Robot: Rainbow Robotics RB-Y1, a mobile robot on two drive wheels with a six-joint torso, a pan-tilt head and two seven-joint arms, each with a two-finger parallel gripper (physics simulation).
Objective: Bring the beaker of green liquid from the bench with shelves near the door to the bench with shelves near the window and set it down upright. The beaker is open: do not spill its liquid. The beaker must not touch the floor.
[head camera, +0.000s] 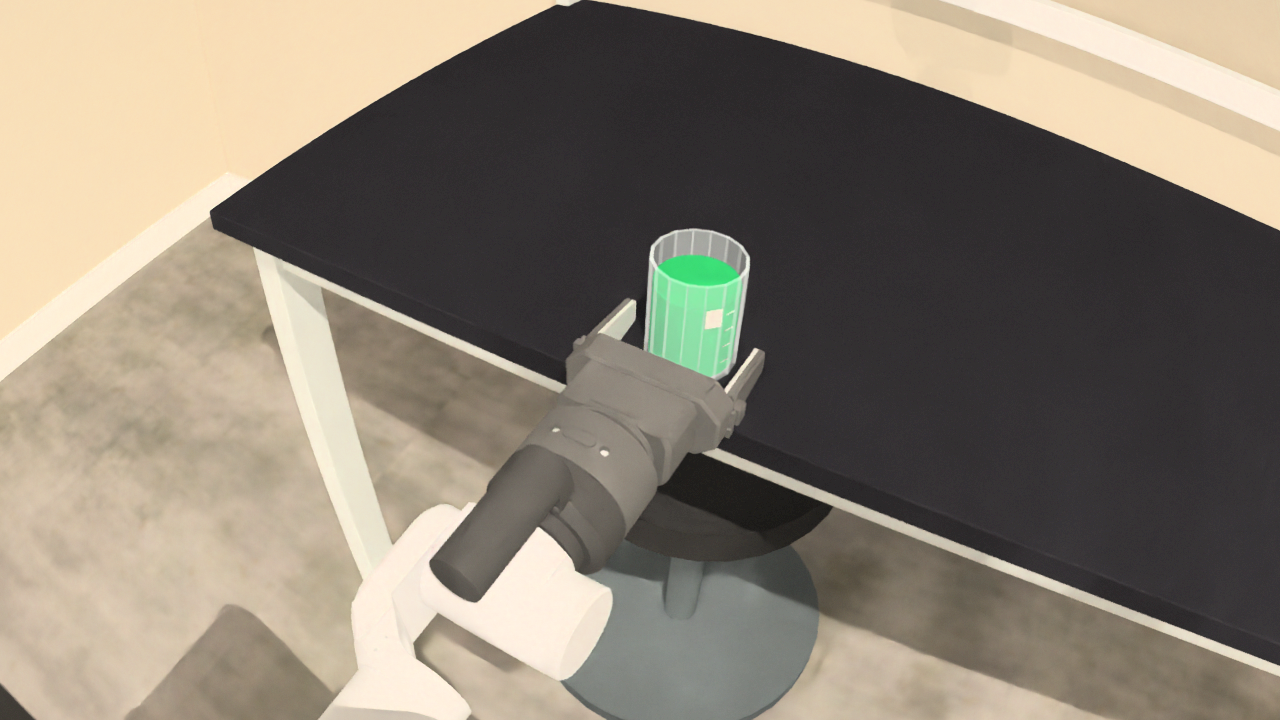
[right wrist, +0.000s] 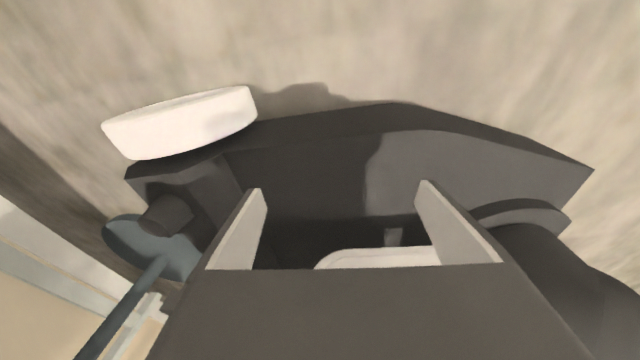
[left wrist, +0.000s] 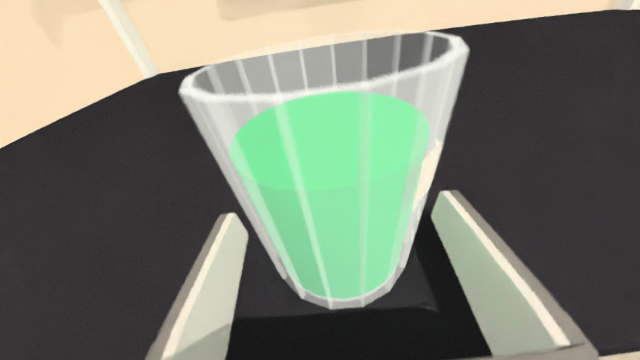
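The open beaker of green liquid [head camera: 696, 304] [left wrist: 330, 150] stands upright on a black bench top [head camera: 895, 268] [left wrist: 550, 150], near its front edge. A pale label and scale marks show on its side. My left gripper [head camera: 694, 331] [left wrist: 336, 214] is open, reaching over the front edge, with one finger on each side of the beaker's lower part. Gaps show between the glass and both fingers in the left wrist view. My right gripper [right wrist: 338, 195] is open and empty, low over the robot's dark base. The bench's shelves do not show.
A round stool with a dark seat [head camera: 733, 523] and a grey-blue foot [head camera: 733, 635] [right wrist: 125, 235] stands under the bench's front edge. A pale bench leg [head camera: 313, 402] stands at the left. Walls run behind and left of the bench. The robot's dark base [right wrist: 300, 175] has a white part [right wrist: 180, 122].
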